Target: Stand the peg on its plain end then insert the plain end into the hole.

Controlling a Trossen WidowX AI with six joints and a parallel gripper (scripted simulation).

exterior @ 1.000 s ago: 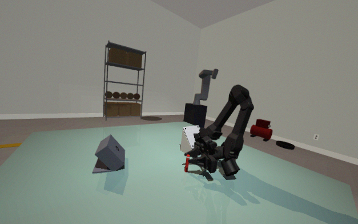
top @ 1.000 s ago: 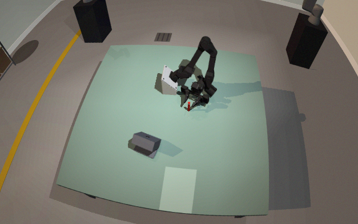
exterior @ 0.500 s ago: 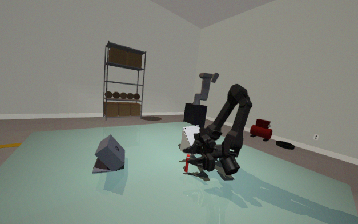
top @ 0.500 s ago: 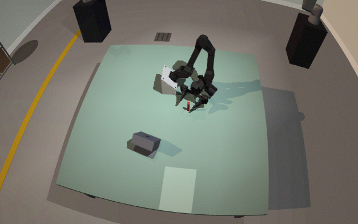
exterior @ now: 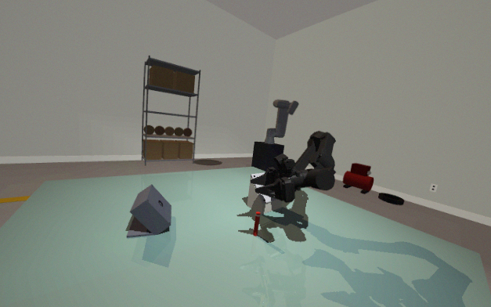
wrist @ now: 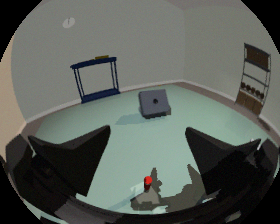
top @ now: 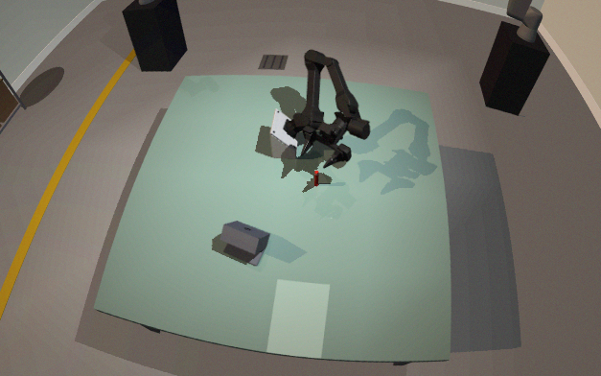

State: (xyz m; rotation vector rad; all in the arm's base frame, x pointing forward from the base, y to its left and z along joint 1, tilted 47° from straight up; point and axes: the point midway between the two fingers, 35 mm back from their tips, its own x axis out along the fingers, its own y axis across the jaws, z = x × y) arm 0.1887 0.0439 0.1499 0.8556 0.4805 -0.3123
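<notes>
My gripper tip is now 12 cm above the peg, 3 cm past it and 1 cm to the right of it. Round my gripper tip: sloped panel (26 cm ahead, 17 cm to the right, 12 cm below).
</notes>
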